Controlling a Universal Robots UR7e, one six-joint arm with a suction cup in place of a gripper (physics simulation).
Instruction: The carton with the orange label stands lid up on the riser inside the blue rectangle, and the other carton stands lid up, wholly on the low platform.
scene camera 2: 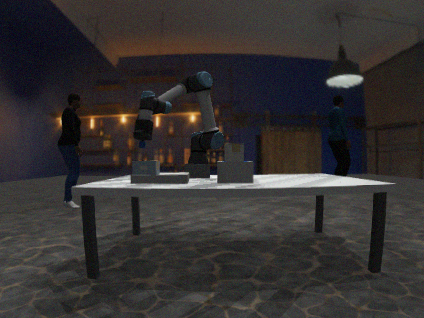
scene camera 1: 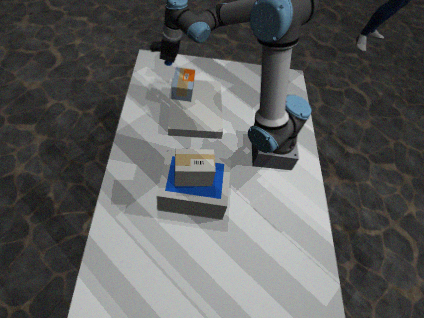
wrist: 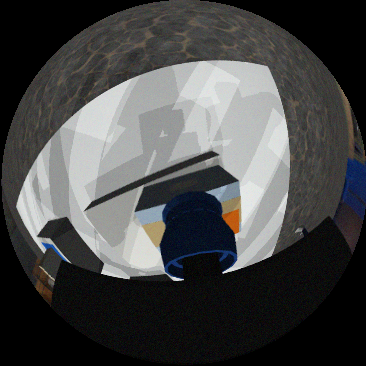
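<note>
The carton with the orange label (scene camera 1: 182, 92) (scene camera 2: 145, 168) (wrist: 149, 215) is light blue with a tan strip. It stands at the far left of the low platform (scene camera 1: 200, 117) (scene camera 2: 175, 178) (wrist: 117, 217), its orange label on the upward face. The other carton (scene camera 1: 194, 176) (scene camera 2: 234, 152), grey with a tan strip and white barcode label on top, stands on the riser (scene camera 1: 192, 205) (scene camera 2: 235, 172) (wrist: 77, 243), within the blue rectangle (scene camera 1: 218, 187). My gripper (scene camera 1: 168, 63) (scene camera 2: 142, 145) (wrist: 192, 202), a blue suction cup, is open, above and apart from the orange-labelled carton. The cup hides part of that carton in the wrist view.
The arm's base (scene camera 1: 275, 157) (scene camera 2: 197, 170) stands on the table (scene camera 1: 210, 260) (scene camera 2: 300, 181) (wrist: 255, 110), to the right of the platform and riser in scene camera 1. The riser stands higher than the low platform. People stand beyond the table.
</note>
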